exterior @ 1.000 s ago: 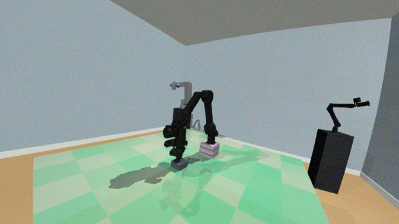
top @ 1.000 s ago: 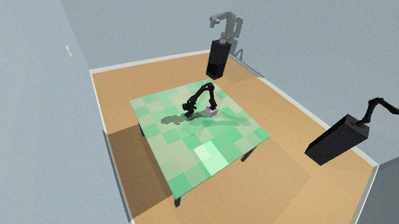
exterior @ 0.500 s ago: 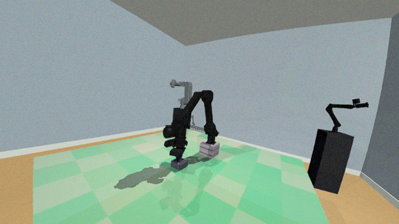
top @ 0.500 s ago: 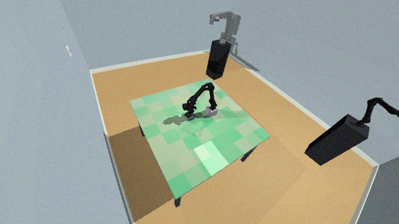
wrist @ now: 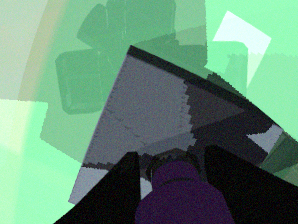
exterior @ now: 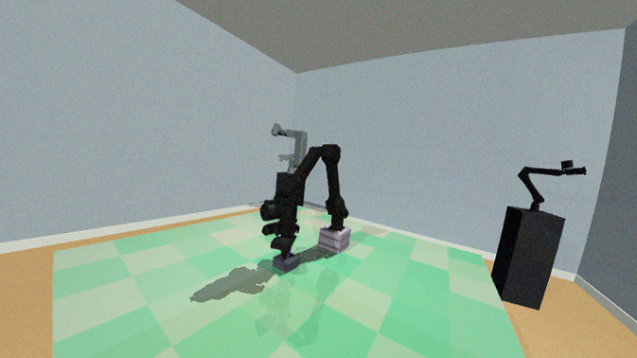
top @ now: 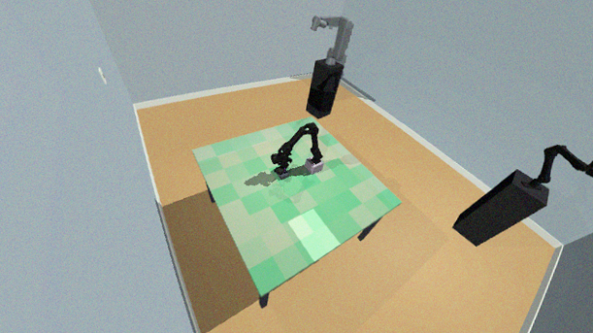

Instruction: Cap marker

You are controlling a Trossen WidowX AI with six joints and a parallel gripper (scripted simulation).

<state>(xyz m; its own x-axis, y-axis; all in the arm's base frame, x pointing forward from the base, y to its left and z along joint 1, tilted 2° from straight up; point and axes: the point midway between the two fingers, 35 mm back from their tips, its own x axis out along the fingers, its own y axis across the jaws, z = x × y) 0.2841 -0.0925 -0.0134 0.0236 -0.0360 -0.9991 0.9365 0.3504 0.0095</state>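
Right now the purple cap is 10 mm to the left of my gripper tip and 50 mm above it.
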